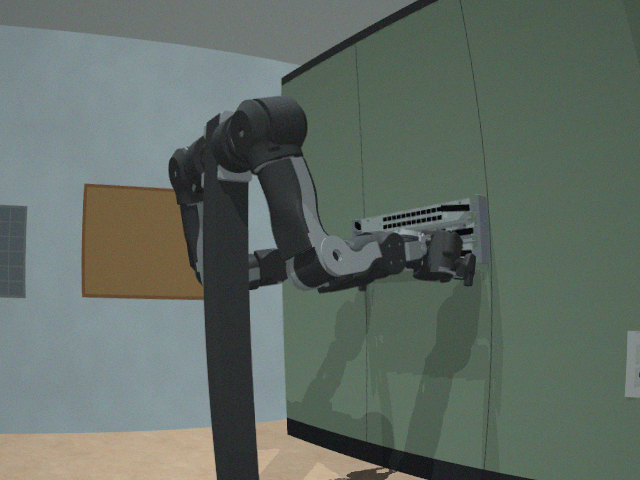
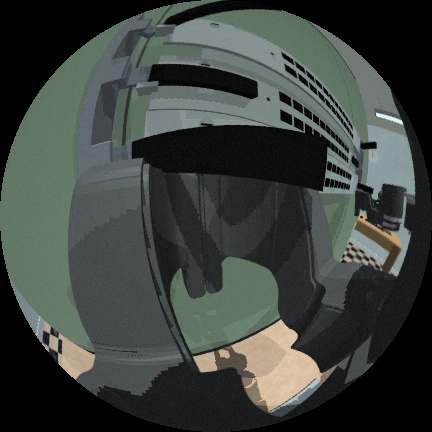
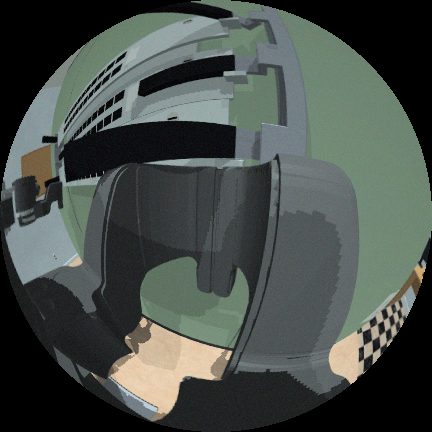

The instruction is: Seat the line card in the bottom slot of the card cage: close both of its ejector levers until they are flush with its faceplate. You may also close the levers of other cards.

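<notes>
The card cage (image 1: 481, 227) (image 2: 100, 155) (image 3: 295, 100) is on the green wall and holds three line cards. The bottom line card (image 2: 170, 117) (image 3: 200, 107) has a black left lever (image 2: 230, 155) and a black right lever (image 3: 150, 145); both look large and stand out from the faceplate, by how much I cannot tell. My left gripper (image 2: 207, 230) is shut and empty, right below and in front of the left lever. My right gripper (image 1: 468, 268) (image 3: 215, 230) is shut and empty, right below and in front of the right lever. Contact is hidden.
The middle card's left lever (image 2: 200, 80) and right lever (image 3: 190, 75) lie along its faceplate. The top card's left lever (image 2: 200, 11) and right lever (image 3: 190, 8) stand out above. A brown board (image 1: 139, 242) hangs on the blue wall.
</notes>
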